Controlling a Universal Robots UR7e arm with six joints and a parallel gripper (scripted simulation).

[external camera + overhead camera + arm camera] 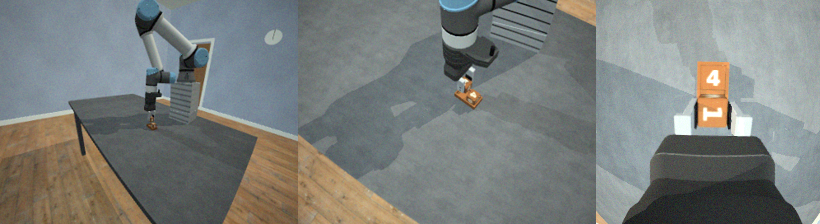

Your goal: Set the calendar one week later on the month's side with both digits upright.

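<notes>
Right now the cube is 1 cm below my hand. The rest, counted from my hand: tray: 2 cm to the left, 6 cm below.
</notes>
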